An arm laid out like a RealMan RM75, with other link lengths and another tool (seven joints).
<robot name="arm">
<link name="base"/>
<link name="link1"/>
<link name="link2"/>
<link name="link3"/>
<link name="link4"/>
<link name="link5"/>
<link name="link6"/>
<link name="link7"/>
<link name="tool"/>
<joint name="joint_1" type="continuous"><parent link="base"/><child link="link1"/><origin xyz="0 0 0.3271" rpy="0 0 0"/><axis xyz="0 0 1"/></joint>
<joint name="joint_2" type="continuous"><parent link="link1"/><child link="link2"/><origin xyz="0 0 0" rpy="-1.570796 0 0"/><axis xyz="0 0 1"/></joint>
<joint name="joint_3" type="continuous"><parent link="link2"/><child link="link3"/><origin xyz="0 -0.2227 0" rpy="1.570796 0 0"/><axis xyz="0 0 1"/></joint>
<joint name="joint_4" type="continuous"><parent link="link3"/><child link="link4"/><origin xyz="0 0 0" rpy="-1.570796 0 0"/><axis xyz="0 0 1"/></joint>
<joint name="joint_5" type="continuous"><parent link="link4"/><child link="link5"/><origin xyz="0 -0.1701 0" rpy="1.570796 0 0"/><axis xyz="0 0 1"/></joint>
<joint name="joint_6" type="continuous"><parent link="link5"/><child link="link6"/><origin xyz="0 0 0" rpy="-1.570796 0 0"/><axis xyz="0 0 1"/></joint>
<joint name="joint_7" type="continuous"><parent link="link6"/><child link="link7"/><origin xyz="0 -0.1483 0" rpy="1.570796 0 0"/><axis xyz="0 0 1"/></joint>
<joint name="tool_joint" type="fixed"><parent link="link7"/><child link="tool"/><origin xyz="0.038 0.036 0.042" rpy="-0.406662 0 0.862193"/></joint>
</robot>
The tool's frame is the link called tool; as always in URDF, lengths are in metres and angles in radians. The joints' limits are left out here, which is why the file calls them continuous.
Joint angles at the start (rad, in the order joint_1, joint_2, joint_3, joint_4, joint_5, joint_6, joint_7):
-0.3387, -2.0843, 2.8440, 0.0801, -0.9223, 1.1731, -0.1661
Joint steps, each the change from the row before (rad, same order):
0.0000, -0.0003, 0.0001, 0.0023, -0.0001, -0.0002, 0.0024
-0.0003, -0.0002, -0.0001, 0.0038, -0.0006, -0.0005, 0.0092
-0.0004, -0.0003, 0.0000, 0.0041, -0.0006, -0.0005, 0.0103
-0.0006, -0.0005, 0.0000, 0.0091, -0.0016, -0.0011, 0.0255
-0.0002, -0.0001, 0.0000, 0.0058, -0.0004, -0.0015, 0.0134
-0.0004, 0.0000, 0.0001, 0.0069, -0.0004, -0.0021, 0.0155
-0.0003, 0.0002, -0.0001, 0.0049, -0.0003, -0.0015, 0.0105
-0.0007, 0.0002, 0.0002, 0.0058, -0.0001, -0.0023, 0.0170
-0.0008, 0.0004, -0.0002, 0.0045, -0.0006, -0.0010, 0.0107
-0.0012, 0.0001, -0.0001, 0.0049, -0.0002, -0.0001, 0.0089
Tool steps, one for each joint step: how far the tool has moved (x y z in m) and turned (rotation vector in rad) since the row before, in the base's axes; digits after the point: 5 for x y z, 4 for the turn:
0.00056, -0.00013, -0.00041, -0.0002, -0.0003, -0.0015
0.00080, -0.00014, -0.00075, 0.0012, 0.0042, -0.0048
0.00091, -0.00018, -0.00087, 0.0012, 0.0048, -0.0055
0.00186, -0.00047, -0.00194, 0.0035, 0.0130, -0.0131
0.00101, -0.00031, -0.00120, 0.0011, 0.0066, -0.0065
0.00117, -0.00033, -0.00142, 0.0010, 0.0078, -0.0076
0.00078, -0.00017, -0.00089, 0.0009, 0.0052, -0.0051
0.00090, -0.00029, -0.00141, 0.0012, 0.0105, -0.0084
0.00081, 0.00000, -0.00070, 0.0016, 0.0056, -0.0057
0.00130, 0.00000, -0.00071, 0.0011, 0.0031, -0.0064

